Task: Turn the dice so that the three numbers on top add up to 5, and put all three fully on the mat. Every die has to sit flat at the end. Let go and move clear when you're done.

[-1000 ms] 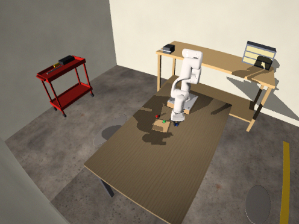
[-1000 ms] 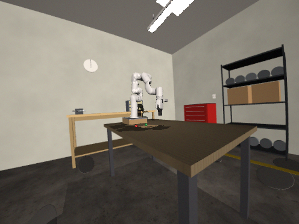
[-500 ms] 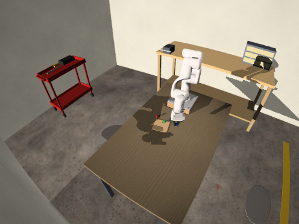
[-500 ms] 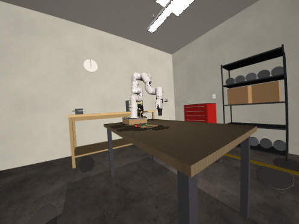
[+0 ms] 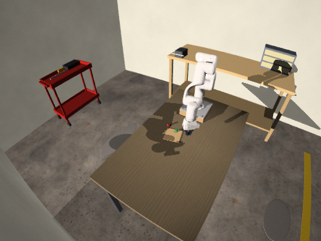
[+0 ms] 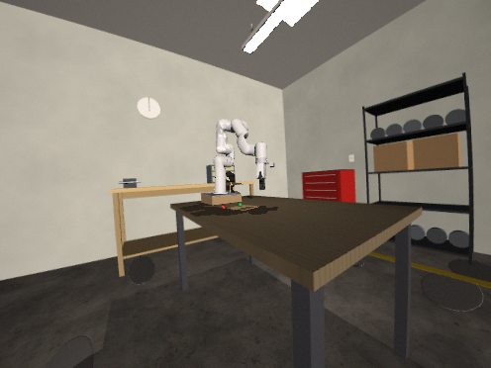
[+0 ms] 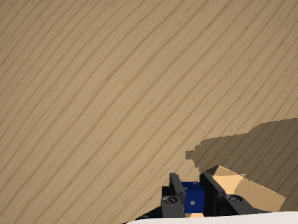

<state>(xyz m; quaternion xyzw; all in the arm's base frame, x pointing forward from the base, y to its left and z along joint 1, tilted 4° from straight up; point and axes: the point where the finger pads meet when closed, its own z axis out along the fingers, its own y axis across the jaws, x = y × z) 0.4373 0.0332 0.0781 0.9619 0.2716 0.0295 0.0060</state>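
My gripper is now 4 cm past the tan mat, 14 cm to the left of it and 12 cm above it. Also, from my hand: blue die: 1 cm below; then red die: 13 cm behind, 22 cm to the right, 11 cm below; then green die: 9 cm behind, 13 cm to the right, 11 cm below.
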